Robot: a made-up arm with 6 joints.
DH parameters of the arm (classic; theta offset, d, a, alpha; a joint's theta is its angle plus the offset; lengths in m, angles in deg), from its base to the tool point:
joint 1: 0 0.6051 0.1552 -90
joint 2: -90 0 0.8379 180
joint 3: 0 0 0.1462 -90
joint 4: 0 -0.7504 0 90
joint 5: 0 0 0 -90
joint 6: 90 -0.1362 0 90
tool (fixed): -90 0 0 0
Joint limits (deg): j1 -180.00..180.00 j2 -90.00..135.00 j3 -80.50..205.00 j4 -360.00..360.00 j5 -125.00..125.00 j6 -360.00..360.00
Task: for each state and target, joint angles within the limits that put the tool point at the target. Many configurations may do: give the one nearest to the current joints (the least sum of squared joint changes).
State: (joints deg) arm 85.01 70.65 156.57 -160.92 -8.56 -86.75
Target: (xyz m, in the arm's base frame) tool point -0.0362 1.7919 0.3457
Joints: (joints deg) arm 91.07 117.12 115.07 -160.79 -3.57 -86.75
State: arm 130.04 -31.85 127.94 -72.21 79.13 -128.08
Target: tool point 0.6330 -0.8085 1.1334
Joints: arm 120.96 -29.59 150.85 -69.15 85.13 -128.08
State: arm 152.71 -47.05 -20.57 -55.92 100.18 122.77
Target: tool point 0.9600 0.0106 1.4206
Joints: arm 174.17 -82.91 11.15 -53.32 98.67 122.77
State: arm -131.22 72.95 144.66 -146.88 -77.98 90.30
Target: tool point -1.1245 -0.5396 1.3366
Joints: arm -157.56 92.92 146.08 -148.90 -81.12 90.30
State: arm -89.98 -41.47 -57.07 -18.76 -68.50 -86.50
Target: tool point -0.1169 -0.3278 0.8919
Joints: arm -113.29 -38.38 -67.42 -10.17 -67.54 -86.50
